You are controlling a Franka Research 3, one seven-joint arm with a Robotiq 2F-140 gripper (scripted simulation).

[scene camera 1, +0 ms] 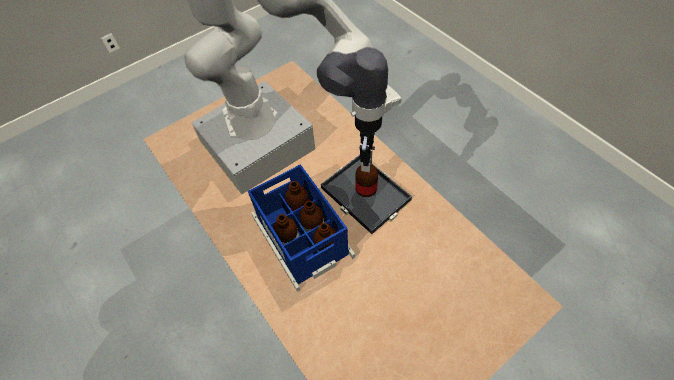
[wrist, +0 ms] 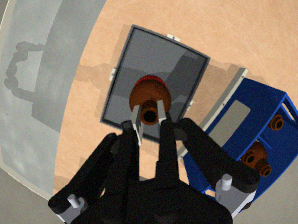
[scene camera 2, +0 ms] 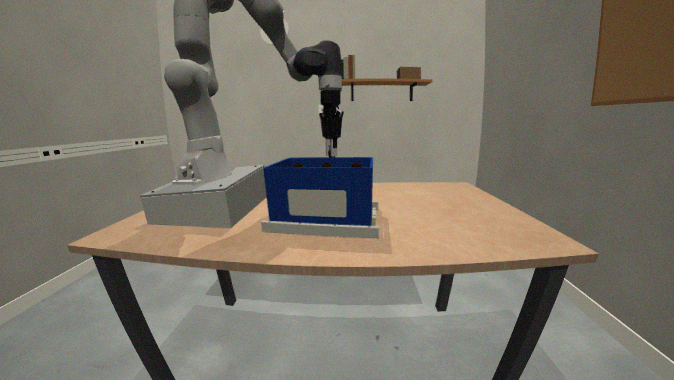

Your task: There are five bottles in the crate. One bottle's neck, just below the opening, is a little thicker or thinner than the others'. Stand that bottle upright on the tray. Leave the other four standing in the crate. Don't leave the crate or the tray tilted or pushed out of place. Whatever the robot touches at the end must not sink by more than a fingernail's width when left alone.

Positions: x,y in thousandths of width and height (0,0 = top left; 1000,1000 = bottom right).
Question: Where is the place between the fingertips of my gripper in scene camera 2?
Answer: At 492,409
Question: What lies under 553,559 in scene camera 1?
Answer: A dark grey tray.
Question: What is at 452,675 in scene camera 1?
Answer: A blue crate.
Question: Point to a dark grey tray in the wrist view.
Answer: At 488,234
